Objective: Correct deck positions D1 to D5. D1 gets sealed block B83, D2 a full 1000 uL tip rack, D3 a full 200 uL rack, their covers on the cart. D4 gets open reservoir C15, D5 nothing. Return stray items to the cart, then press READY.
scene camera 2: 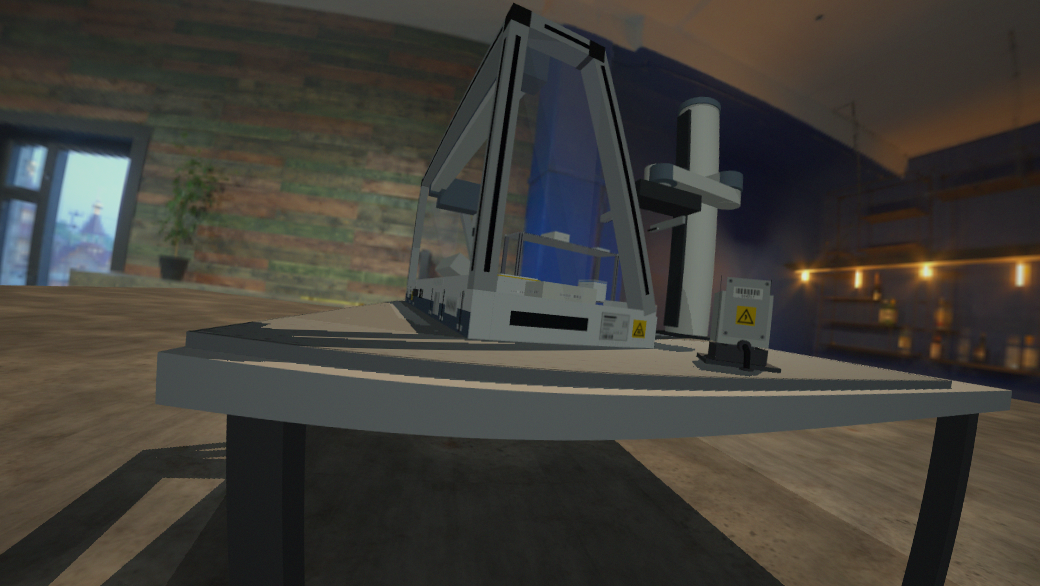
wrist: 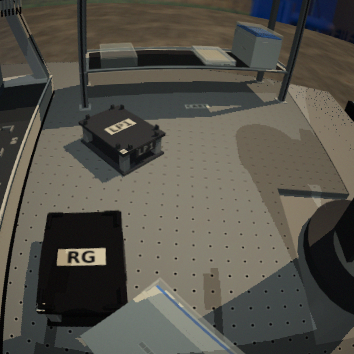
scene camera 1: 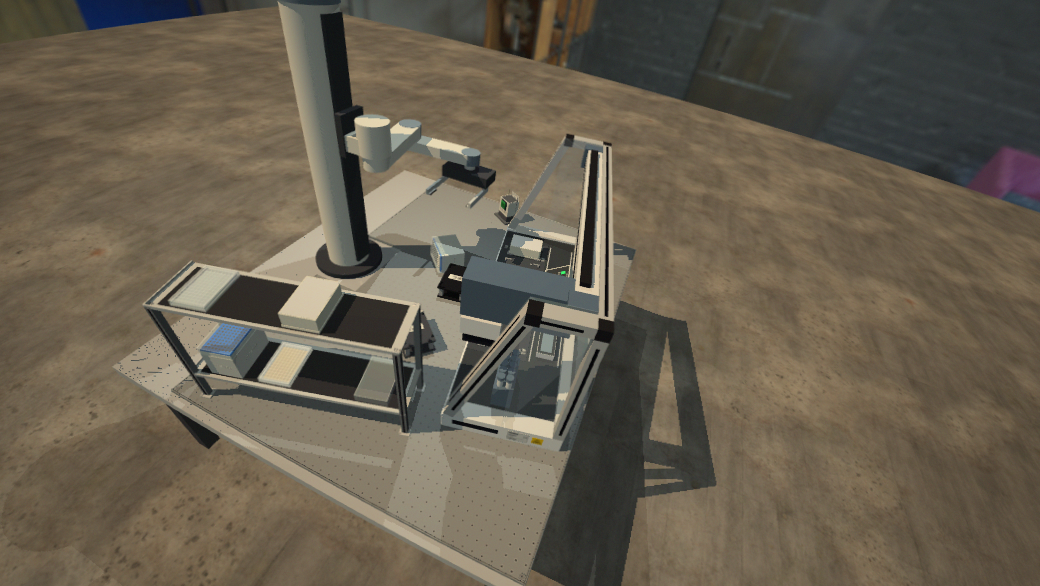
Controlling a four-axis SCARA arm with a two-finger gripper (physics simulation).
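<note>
My gripper [scene camera 1: 450,198] is open and empty, high above the bench on the arm's far side; its fingers do not show in the wrist view. A pale box with a blue edge line [scene camera 1: 446,253] [wrist: 165,325] is on the bench beside the black RG stand [scene camera 1: 451,278] [wrist: 80,285]. The cart [scene camera 1: 402,393] [wrist: 83,55] has a blue-topped rack [scene camera 1: 232,342] [wrist: 257,47], a cream plate [scene camera 1: 286,363] [wrist: 214,55] and a translucent-topped box [scene camera 1: 376,378] [wrist: 118,55] below; a pale plate [scene camera 1: 203,288] and white box [scene camera 1: 310,302] are on top. A white box [scene camera 1: 525,246] is on the deck. Deck labels are unreadable.
The black LP1 stand [scene camera 1: 419,337] [wrist: 121,132] is between RG and the cart. A blue-grey housing [scene camera 1: 509,287] hides the deck's middle. Tall frame posts [scene camera 1: 609,232] [scene camera 2: 502,152] border the deck. A small screen unit [scene camera 1: 507,206] [scene camera 2: 742,313] stands beyond it. The arm column [scene camera 1: 320,145] is behind.
</note>
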